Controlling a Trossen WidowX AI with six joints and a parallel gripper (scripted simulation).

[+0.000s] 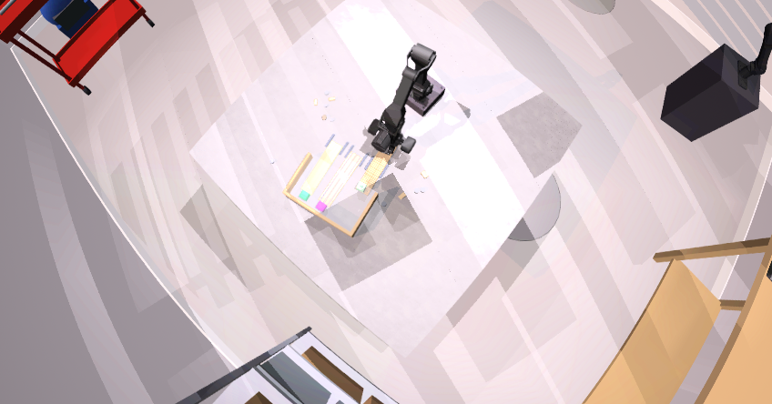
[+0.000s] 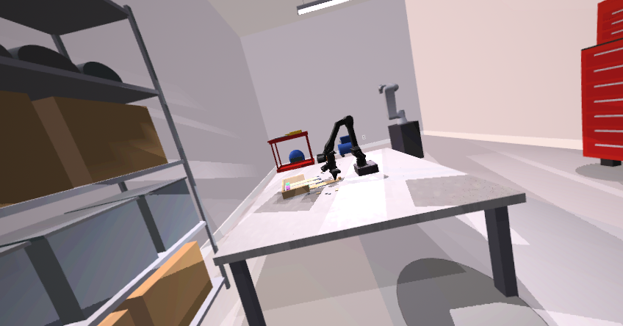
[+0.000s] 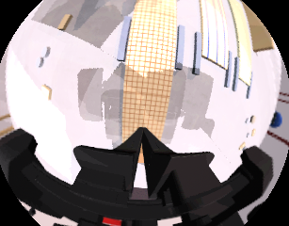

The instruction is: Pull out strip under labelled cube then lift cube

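The tan checked strip lies 10 cm ahead of my gripper tip. From my gripper tip the other things lie so: labelled cube 22 cm ahead, 2 cm above, 1 cm to the right.
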